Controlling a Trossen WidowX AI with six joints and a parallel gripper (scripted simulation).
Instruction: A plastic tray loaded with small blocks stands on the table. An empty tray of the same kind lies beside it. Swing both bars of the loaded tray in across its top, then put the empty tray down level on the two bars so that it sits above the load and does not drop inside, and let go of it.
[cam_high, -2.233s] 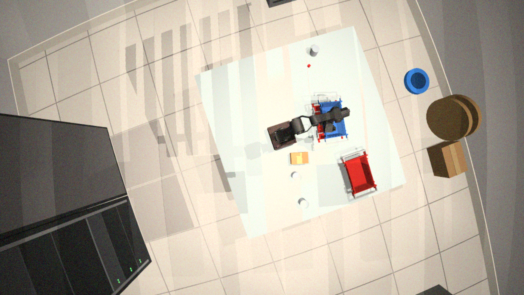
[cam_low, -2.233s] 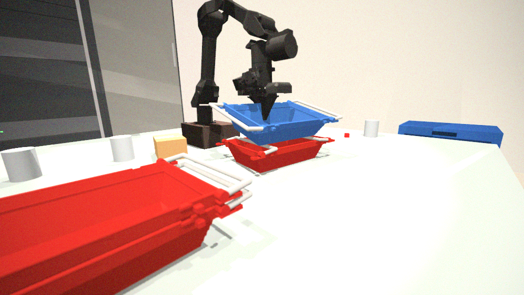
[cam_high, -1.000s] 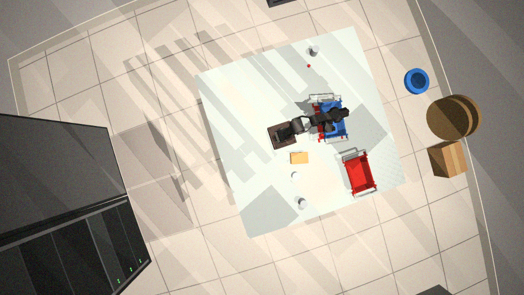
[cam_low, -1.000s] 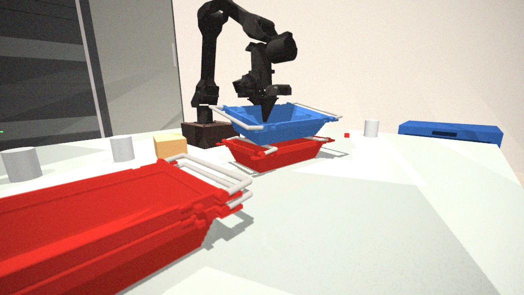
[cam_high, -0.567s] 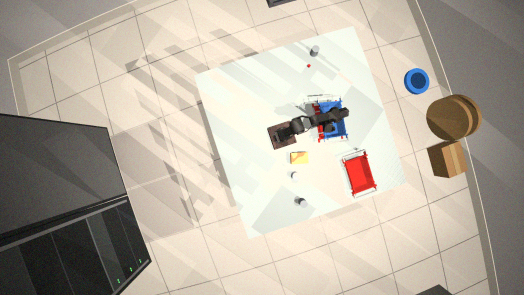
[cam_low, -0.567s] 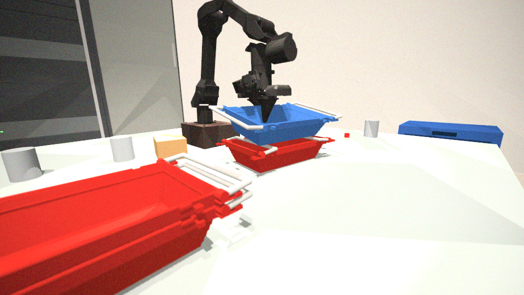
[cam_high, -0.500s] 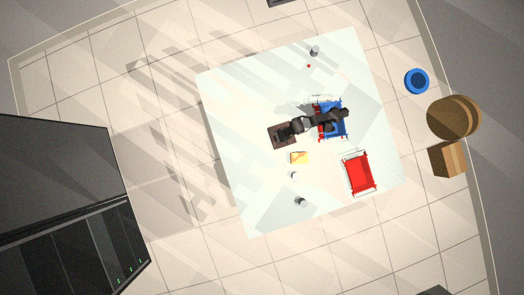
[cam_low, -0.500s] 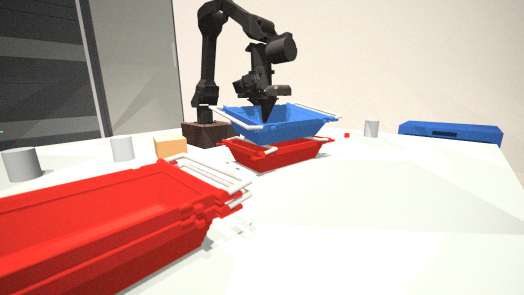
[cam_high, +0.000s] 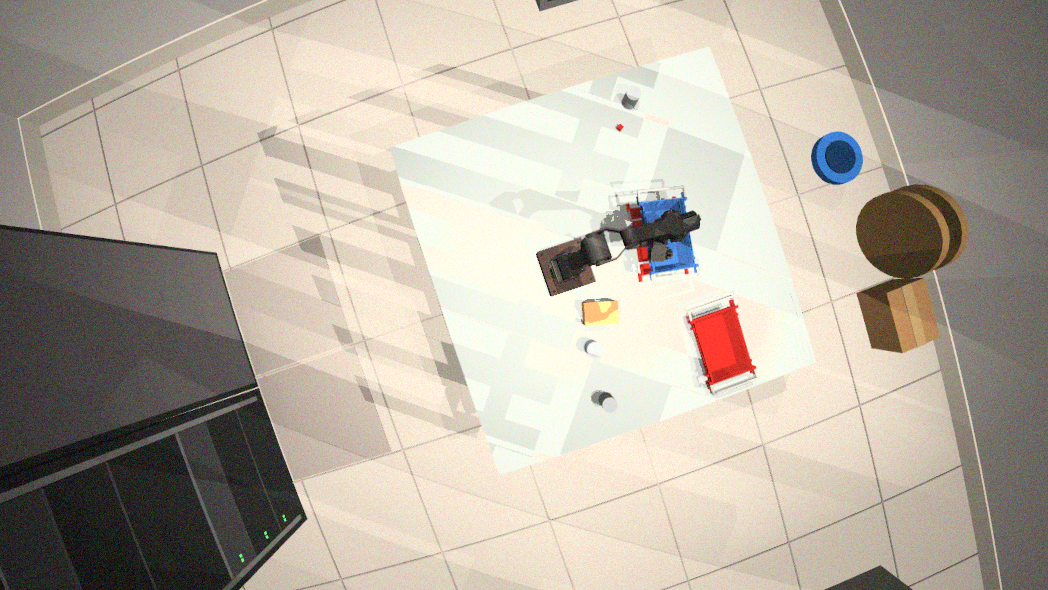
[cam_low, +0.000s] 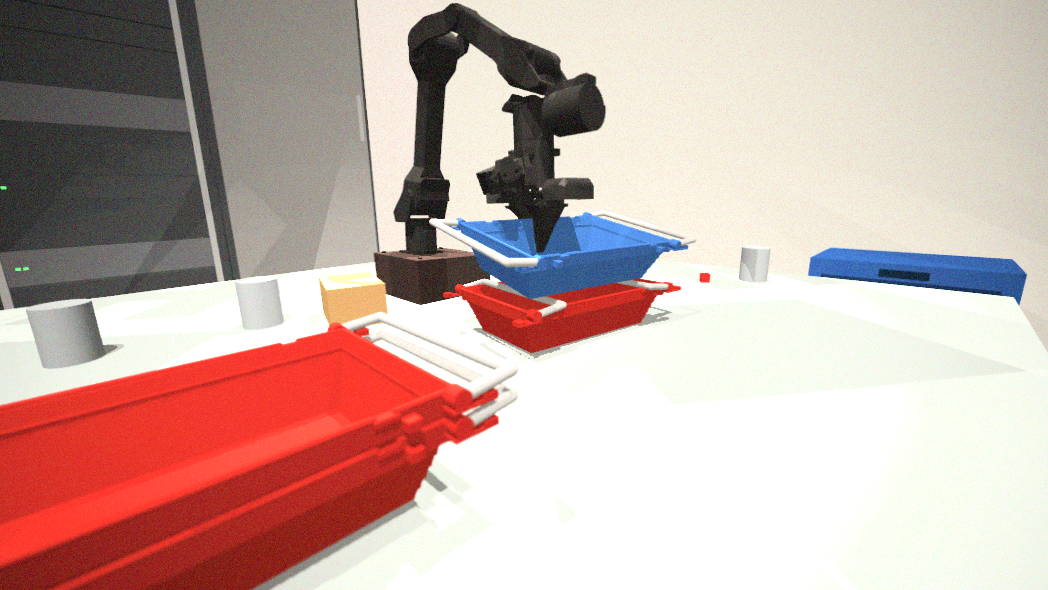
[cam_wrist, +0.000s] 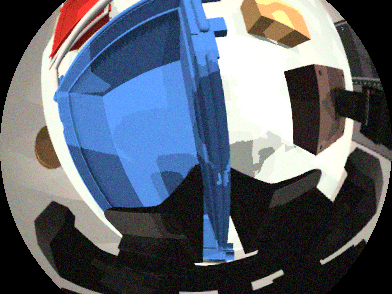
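My gripper tip is now 7 cm short of the blue tray, 2 cm below it and 1 cm to the left of it. From my gripper tip the other things lie so: tan block: 22 cm behind, 19 cm to the right, 7 cm below; then red cube: 43 cm to the left, 9 cm below, 9 cm ahead.
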